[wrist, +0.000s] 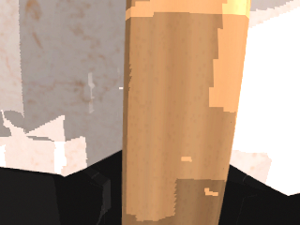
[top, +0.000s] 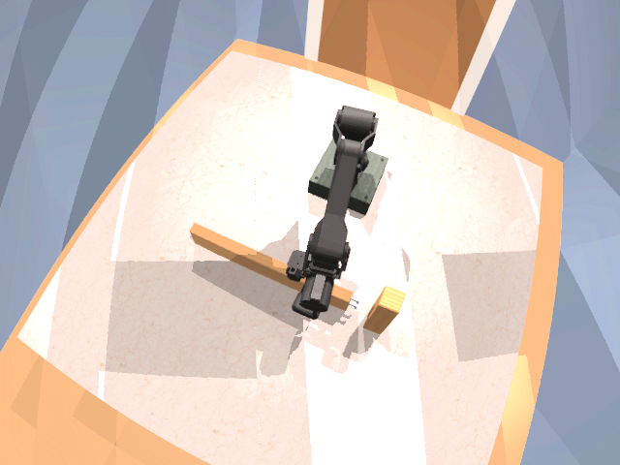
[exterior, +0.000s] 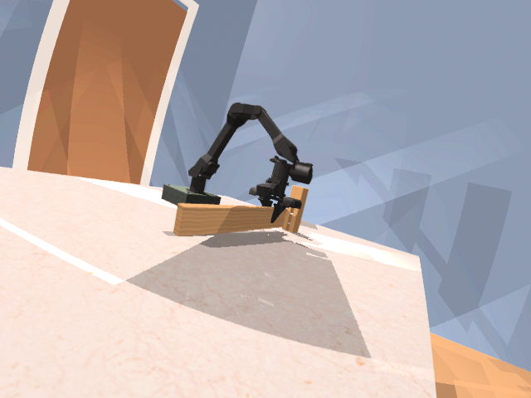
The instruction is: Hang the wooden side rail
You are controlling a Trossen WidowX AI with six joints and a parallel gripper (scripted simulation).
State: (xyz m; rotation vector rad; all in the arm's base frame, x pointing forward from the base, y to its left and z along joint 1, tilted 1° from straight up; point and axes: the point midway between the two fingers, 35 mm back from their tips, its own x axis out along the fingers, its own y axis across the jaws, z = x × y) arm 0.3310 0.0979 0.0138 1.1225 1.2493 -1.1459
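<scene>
My gripper tip is now 16 cm to the right of the headboard post, 5 cm below it and 1 cm past it.
</scene>
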